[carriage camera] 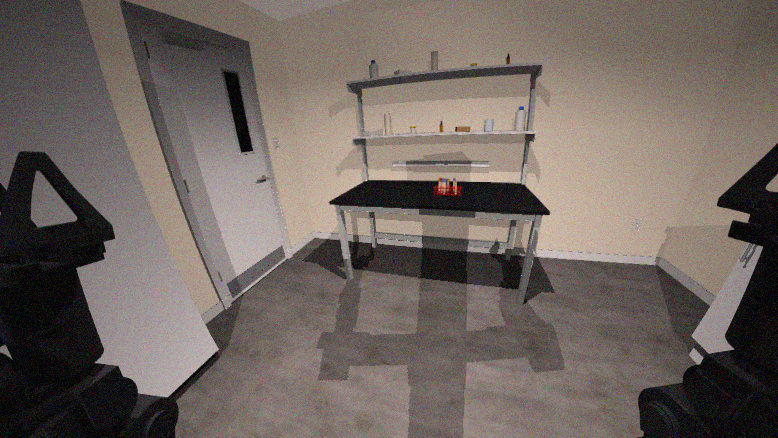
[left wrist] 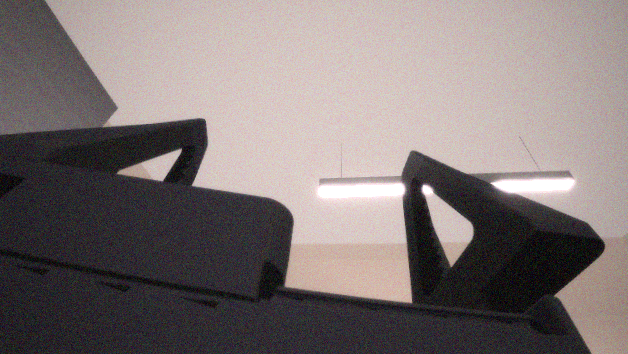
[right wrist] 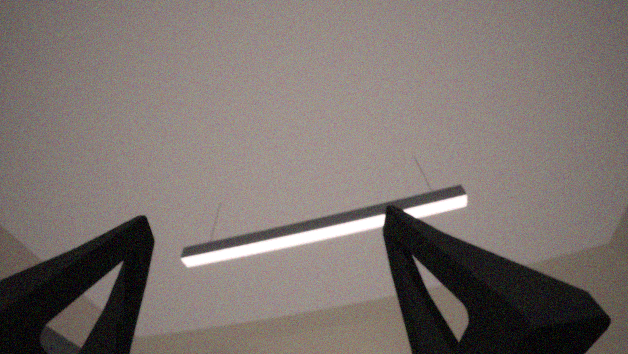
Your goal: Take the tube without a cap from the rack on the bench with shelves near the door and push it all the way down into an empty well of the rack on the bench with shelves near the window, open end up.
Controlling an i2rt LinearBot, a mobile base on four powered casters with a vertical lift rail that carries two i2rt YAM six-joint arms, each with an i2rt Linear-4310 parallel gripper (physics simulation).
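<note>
In the carriage view a small red rack (carriage camera: pixel 447 191) stands on the black top of the bench with shelves (carriage camera: pixel 381 196), beside the door (carriage camera: pixel 217 136). Several tubes (carriage camera: pixel 443 183) stand upright in it, some with coloured tops; they are too small to tell which has no cap. The rack on the bench near the window does not show. My left gripper (left wrist: pixel 307 146) is open and empty, pointing up at the ceiling. My right gripper (right wrist: pixel 268 223) is open and empty, also pointing up. Both are far from the rack, at the sides of the carriage view.
Two shelves (carriage camera: pixel 446 75) (carriage camera: pixel 435 136) above the bench hold bottles, jars and small boxes. A large pale cabinet side (carriage camera: pixel 125 261) stands close on the left. A white object (carriage camera: pixel 726 312) shows partly at the right behind my right arm. A ceiling lamp (left wrist: pixel 360 190) (right wrist: pixel 300 240) hangs overhead.
</note>
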